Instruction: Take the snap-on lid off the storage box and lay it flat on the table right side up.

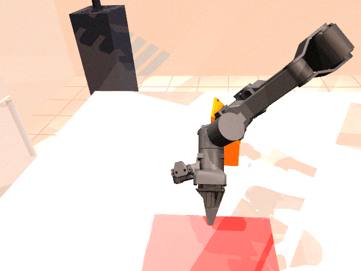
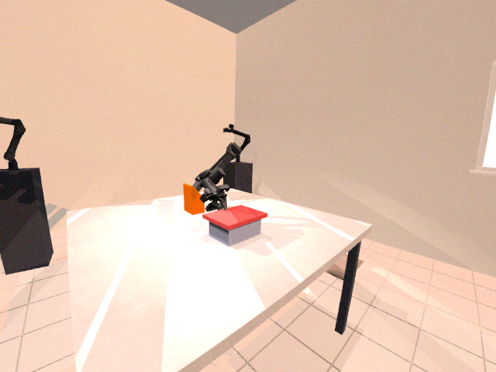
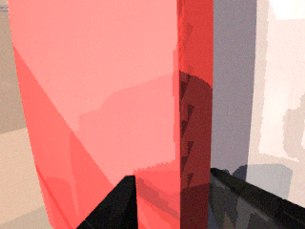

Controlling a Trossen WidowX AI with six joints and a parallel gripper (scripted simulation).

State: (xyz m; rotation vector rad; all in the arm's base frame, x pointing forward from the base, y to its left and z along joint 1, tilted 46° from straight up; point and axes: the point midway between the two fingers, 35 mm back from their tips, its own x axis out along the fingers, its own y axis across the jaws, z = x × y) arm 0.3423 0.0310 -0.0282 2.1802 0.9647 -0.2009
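Now: the lid 80 mm ahead of my gripper tip and 10 mm to the left of it. Also, from my gripper tip: grey storage box (80 mm ahead, 10 mm to the left, 40 mm below).
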